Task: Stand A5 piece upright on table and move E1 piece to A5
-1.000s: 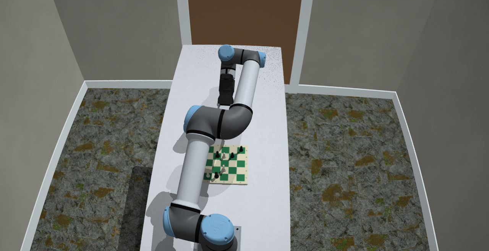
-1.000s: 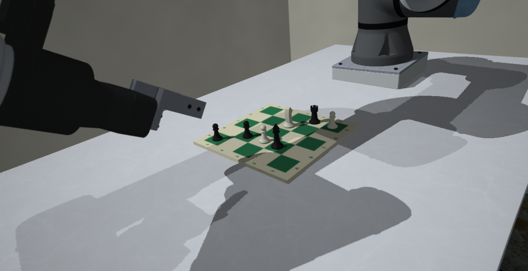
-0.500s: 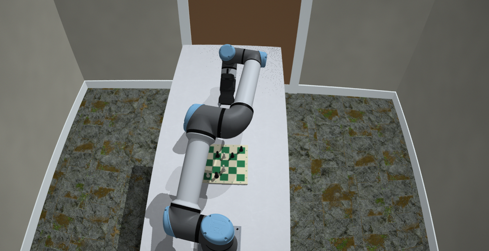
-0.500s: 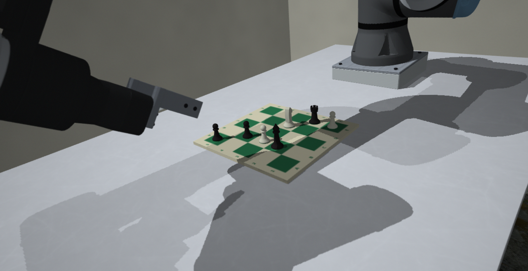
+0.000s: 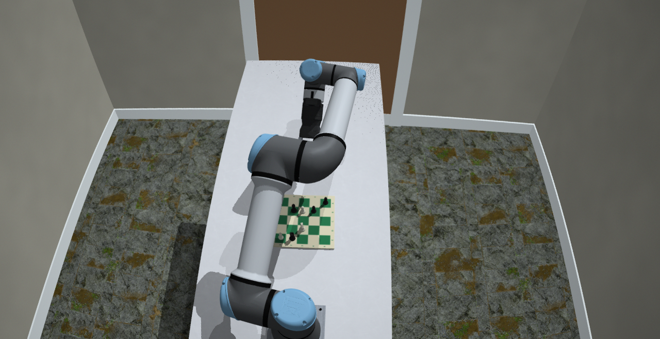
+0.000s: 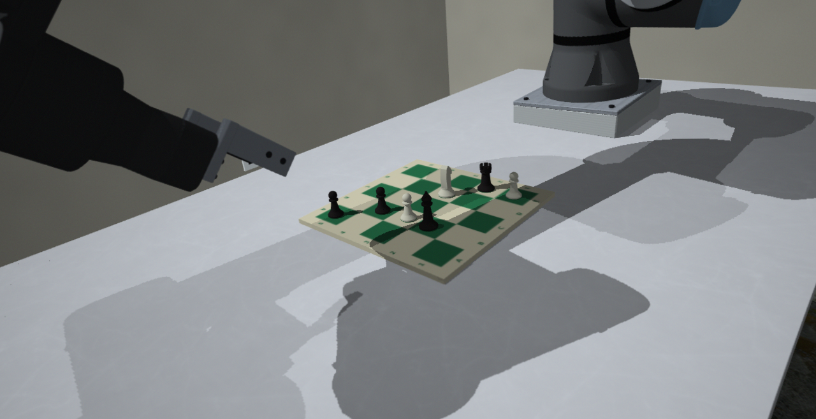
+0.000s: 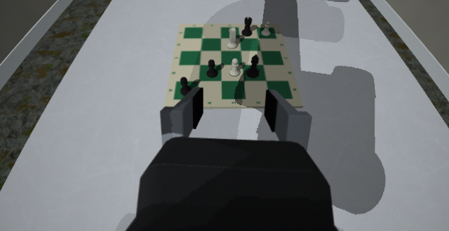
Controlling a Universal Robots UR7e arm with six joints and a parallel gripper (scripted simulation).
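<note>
Right now my hand is 200 mm past the chessboard, 20 mm to the left of it and 140 mm above it. The rest, counted from my hand: white knight (240 mm behind, 20 mm to the right, 120 mm below).
</note>
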